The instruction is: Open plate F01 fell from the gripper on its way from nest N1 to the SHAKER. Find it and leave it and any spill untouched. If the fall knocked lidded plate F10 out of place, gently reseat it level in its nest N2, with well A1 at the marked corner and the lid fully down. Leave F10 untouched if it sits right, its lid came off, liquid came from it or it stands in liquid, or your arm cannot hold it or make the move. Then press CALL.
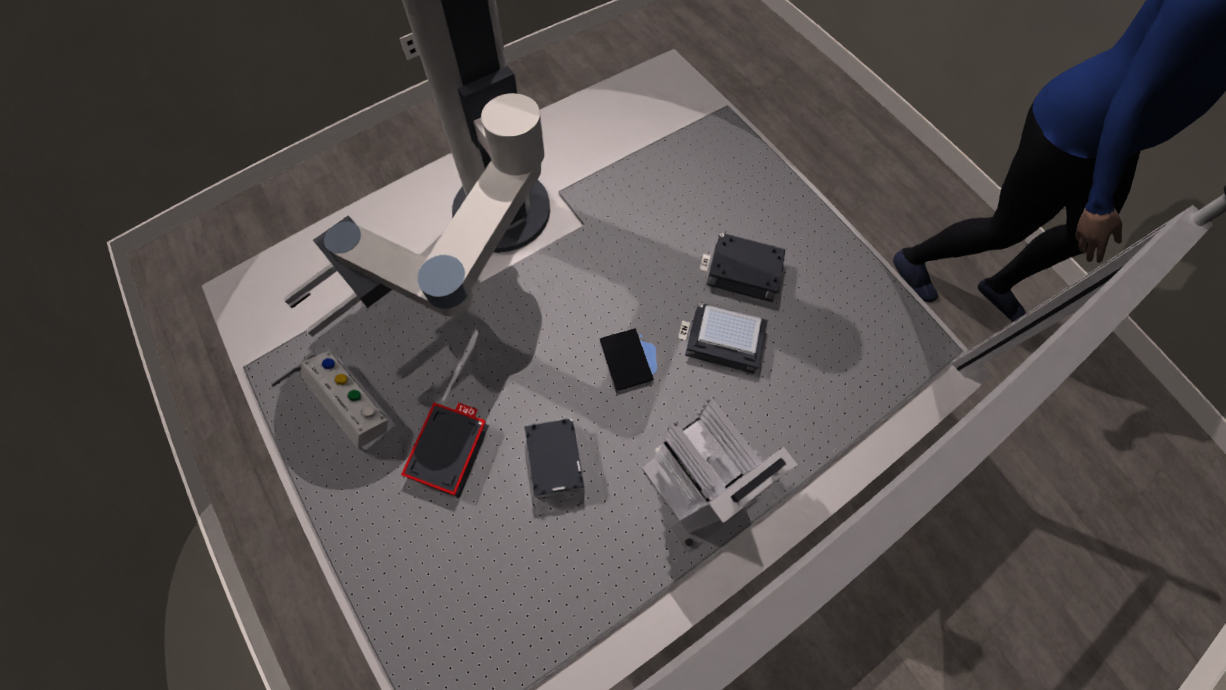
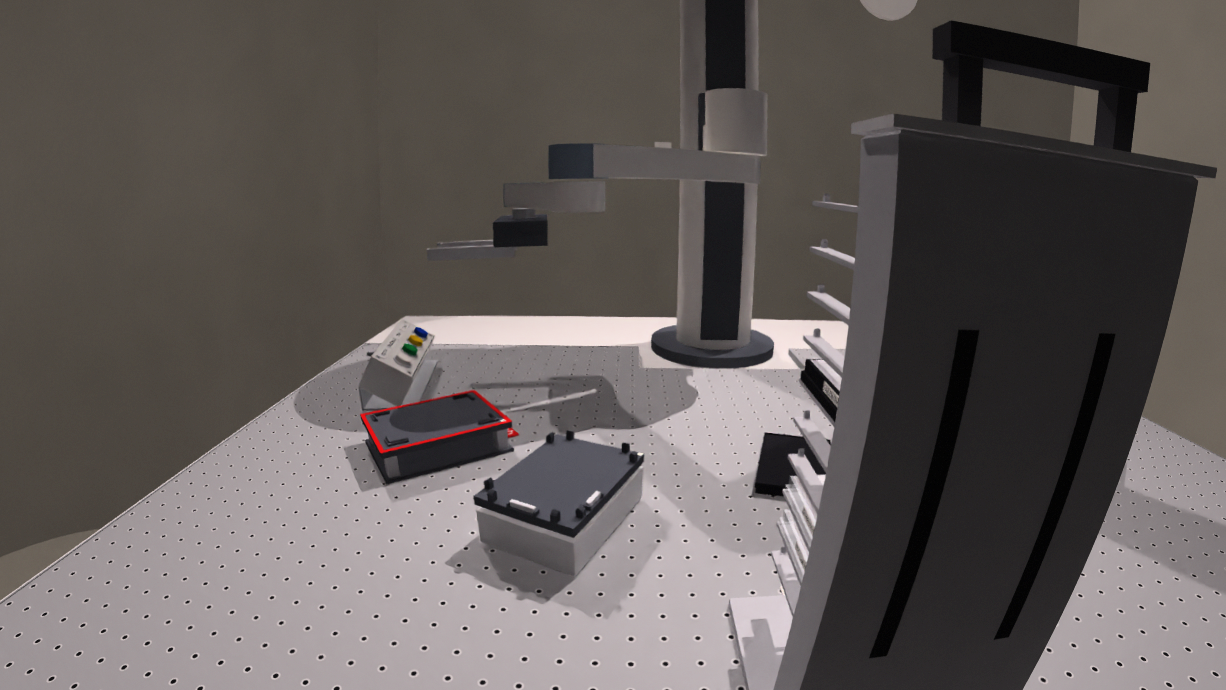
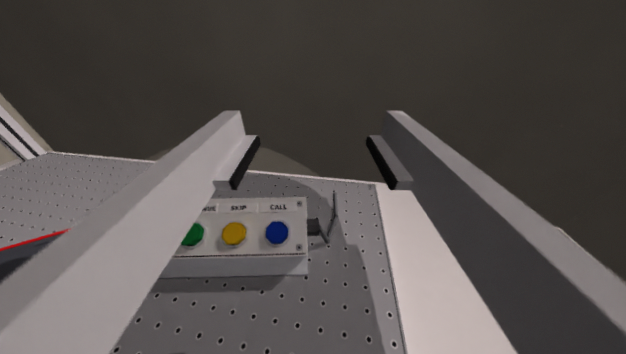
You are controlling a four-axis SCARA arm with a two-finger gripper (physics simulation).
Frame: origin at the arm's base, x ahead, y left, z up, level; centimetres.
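Seen in the pictures: gripper, fingertip midpoint: (image 1: 297, 317) (image 2: 432, 251) (image 3: 313, 127); arm's base, origin of the base link: (image 2: 712, 348).
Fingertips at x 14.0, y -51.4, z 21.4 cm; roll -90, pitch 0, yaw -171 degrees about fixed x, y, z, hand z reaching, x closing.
Offsets run from my fingertips to a thing's middle. "spot": to the spot under its first point. Level surfaces: height alone.
A black plate {dx +37.9, dy +54.0, dz -19.4 cm} (image 1: 626, 360) (image 2: 774, 463), apparently F01, lies on the perforated table with a blue spill {dz -20.1 cm} (image 1: 650, 355) at its edge. Lidded pale plate F10 {dx +46.3, dy +76.2, dz -14.6 cm} (image 1: 730, 330) is in nest N2 {dx +46.7, dy +75.7, dz -17.8 cm} (image 1: 724, 358); its exact seating and well A1 are too small to judge. Nest N1 {dx +35.1, dy +91.1, dz -17.0 cm} (image 1: 747, 264) holds no plate. The button box {dx +12.3, dy -2.5, dz -16.0 cm} (image 1: 343, 398) (image 2: 396, 353) (image 3: 295, 264) carries the blue CALL button {dx +4.5, dy -1.7, dz -13.8 cm} (image 1: 328, 363) (image 2: 420, 332) (image 3: 277, 233). My gripper (image 1: 300, 316) (image 2: 433, 248) (image 3: 313, 127) is shut and empty, raised above the table beyond the CALL end of the box.
A red-outlined GR1 stand (image 1: 444, 450) (image 2: 437, 420) is beside the box. A dark-topped grey unit {spot: dx +48.5, dy +28.4, dz -14.7 cm} (image 1: 553, 458) (image 2: 561, 480) stands near it. A handled rack {dx +69.2, dy +50.0, dz -1.3 cm} (image 1: 727, 507) (image 2: 1029, 257) is at the front. A person in blue (image 1: 1089, 120) stands beyond the table, near a white rail (image 1: 930, 445).
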